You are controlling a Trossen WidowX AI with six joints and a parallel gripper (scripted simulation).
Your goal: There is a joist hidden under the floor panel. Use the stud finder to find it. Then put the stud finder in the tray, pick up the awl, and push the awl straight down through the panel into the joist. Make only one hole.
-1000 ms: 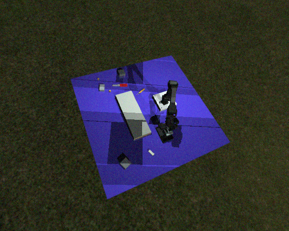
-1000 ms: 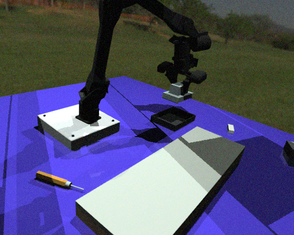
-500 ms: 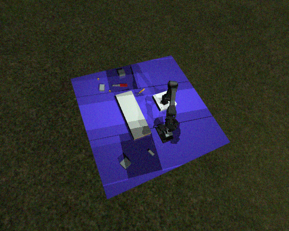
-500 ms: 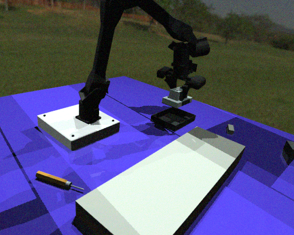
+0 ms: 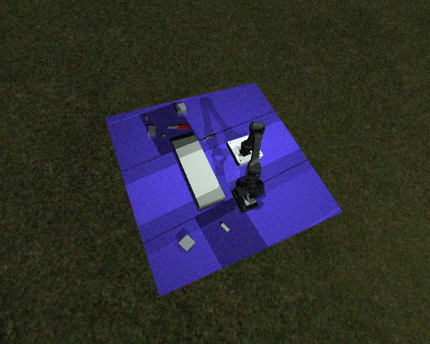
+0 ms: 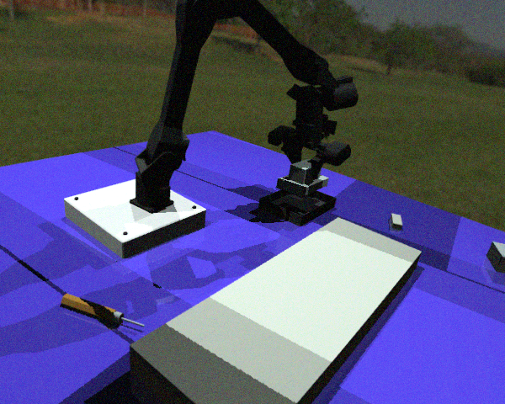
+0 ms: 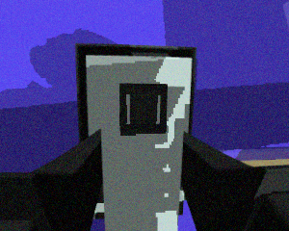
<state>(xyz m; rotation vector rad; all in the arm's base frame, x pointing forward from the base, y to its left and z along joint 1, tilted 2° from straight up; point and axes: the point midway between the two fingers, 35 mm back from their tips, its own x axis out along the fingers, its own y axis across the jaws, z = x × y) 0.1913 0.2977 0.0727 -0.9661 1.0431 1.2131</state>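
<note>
Right now my gripper tip is 70 mm above the tray and 10 mm to the left of it. Round my gripper tip: small white block: 210 mm ahead, 90 mm to the left, 70 mm below; stud finder: 20 mm above, 10 mm to the left; awl: 550 mm to the right, 70 mm below, 30 mm behind.
</note>
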